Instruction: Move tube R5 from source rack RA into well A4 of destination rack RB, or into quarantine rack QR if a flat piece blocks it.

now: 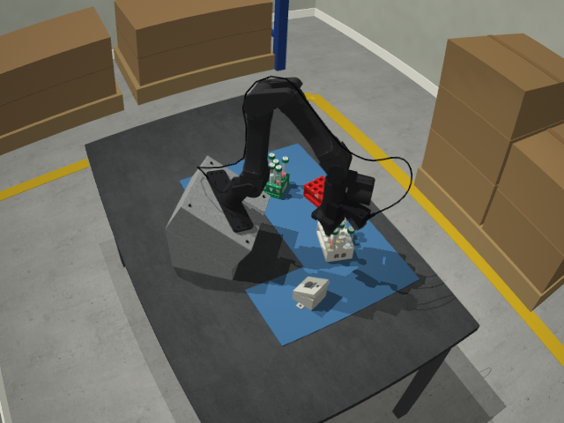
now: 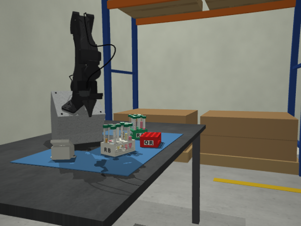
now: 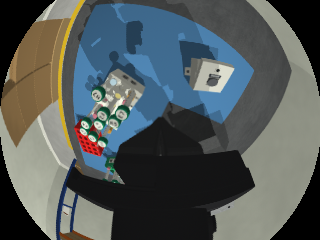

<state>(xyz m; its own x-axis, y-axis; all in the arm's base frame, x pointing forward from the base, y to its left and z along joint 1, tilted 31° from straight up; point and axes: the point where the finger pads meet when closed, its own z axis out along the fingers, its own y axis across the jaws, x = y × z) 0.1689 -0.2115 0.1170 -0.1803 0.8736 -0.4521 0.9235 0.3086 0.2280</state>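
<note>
Now: hand 12 cm above the grey done button box, 10 cm past it and 5 cm to the left of it. Round my hand: red rack QR: 22 cm to the left, 22 cm ahead, 14 cm below; green rack RA: 40 cm to the left, 14 cm below, 11 cm ahead; white rack RB: 14 cm below, 10 cm ahead, 6 cm to the left.
</note>
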